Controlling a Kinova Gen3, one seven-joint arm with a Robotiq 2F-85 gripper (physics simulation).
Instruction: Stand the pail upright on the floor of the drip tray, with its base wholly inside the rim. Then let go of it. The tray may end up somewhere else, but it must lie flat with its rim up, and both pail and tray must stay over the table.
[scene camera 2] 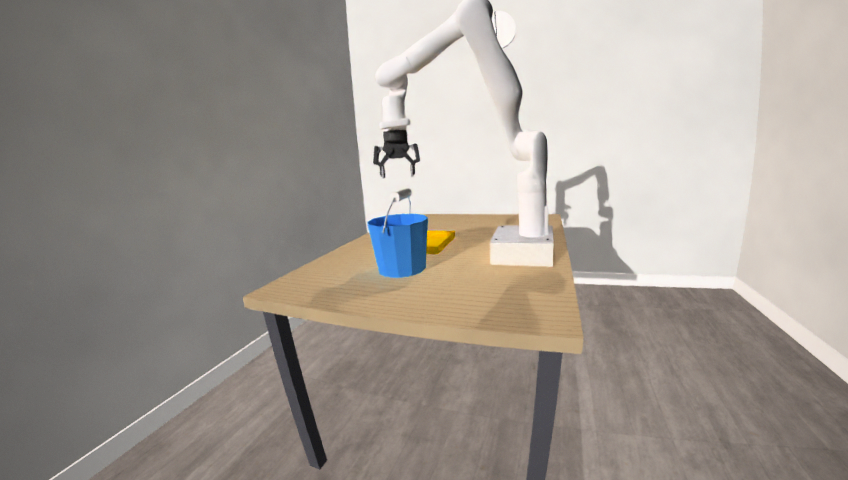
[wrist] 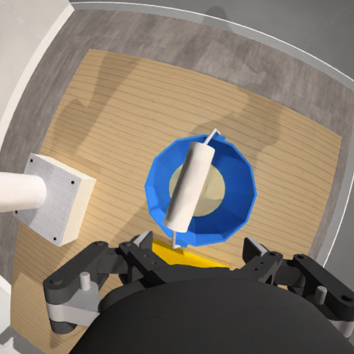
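Pixels of known places: gripper, fingertip midpoint: (scene camera 2: 397, 177); arm's base, origin of the base link: (scene camera 2: 533, 233).
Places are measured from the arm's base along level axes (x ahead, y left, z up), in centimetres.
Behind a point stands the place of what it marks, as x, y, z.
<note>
The blue pail (scene camera 2: 399, 246) {40.7, 19.4, 1.9} (wrist: 236, 187) stands upright on the table beside the yellow tray. Its wire handle is raised, with a white grip (scene camera 2: 402, 194) {39.8, 14.1, 16.5} (wrist: 190, 187) above the pail's mouth. The yellow drip tray (scene camera 2: 441, 240) {34.6, -22.1, -7.9} (wrist: 187, 257) lies flat on the table with its rim up, behind the pail in the scene view; the pail hides part of it there, and the gripper covers much of it in the wrist view. My gripper (scene camera 2: 397, 174) {42.9, 6.2, 21.1} (wrist: 197, 244) is open and empty, pointing down a little above the handle's white grip, touching nothing.
The robot's base block (scene camera 2: 521, 252) {4.7, 8.7, -3.9} (wrist: 55, 200) stands on the wooden table (scene camera 2: 452, 303) {23.8, 35.6, -8.2} (wrist: 125, 100), to the right of the pail in the scene view and to its left in the wrist view. The table's front edge lies nearer the scene camera than the pail.
</note>
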